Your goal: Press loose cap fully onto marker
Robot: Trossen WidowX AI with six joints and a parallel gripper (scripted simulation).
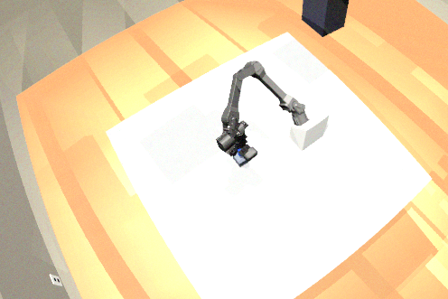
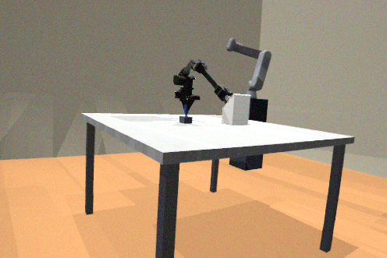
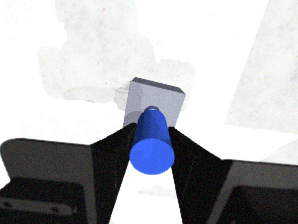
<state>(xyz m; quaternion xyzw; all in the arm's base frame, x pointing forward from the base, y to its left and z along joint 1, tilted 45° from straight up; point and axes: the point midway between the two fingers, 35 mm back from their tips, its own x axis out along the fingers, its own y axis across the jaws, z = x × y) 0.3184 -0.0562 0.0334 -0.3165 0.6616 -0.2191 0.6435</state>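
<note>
My gripper tip is now 10 mm below the blue cap. From my gripper tip the other things lie so: holder block: 60 mm below.
</note>
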